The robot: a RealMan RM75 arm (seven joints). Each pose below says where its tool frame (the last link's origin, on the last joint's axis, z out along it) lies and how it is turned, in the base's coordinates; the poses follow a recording.
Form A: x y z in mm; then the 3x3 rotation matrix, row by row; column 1 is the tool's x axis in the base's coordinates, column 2 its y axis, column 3 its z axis. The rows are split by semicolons.
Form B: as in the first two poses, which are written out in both.
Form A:
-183 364 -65; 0.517 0.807 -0.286; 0.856 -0.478 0.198; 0.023 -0.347 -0.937
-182 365 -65; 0.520 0.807 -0.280; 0.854 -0.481 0.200; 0.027 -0.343 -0.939
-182 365 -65; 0.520 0.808 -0.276; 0.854 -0.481 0.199; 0.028 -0.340 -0.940
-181 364 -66; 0.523 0.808 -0.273; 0.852 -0.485 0.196; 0.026 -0.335 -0.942
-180 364 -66; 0.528 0.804 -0.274; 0.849 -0.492 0.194; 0.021 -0.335 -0.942
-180 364 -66; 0.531 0.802 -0.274; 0.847 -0.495 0.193; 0.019 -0.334 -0.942
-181 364 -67; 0.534 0.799 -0.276; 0.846 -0.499 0.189; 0.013 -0.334 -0.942
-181 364 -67; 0.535 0.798 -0.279; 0.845 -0.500 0.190; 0.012 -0.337 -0.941
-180 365 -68; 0.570 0.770 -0.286; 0.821 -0.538 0.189; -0.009 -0.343 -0.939
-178 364 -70; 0.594 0.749 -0.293; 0.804 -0.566 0.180; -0.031 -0.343 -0.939
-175 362 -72; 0.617 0.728 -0.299; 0.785 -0.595 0.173; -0.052 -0.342 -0.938
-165 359 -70; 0.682 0.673 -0.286; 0.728 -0.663 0.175; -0.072 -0.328 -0.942
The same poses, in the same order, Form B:
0.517 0.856 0.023 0.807 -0.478 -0.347 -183 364 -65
0.520 0.854 0.027 0.807 -0.481 -0.343 -182 365 -65
0.520 0.854 0.028 0.808 -0.481 -0.340 -182 365 -65
0.523 0.852 0.026 0.808 -0.485 -0.335 -181 364 -66
0.528 0.849 0.021 0.804 -0.492 -0.335 -180 364 -66
0.531 0.847 0.019 0.802 -0.495 -0.334 -180 364 -66
0.534 0.846 0.013 0.799 -0.499 -0.334 -181 364 -67
0.535 0.845 0.012 0.798 -0.500 -0.337 -181 364 -67
0.570 0.821 -0.009 0.770 -0.538 -0.343 -180 365 -68
0.594 0.804 -0.031 0.749 -0.566 -0.343 -178 364 -70
0.617 0.785 -0.052 0.728 -0.595 -0.342 -175 362 -72
0.682 0.728 -0.072 0.673 -0.663 -0.328 -165 359 -70

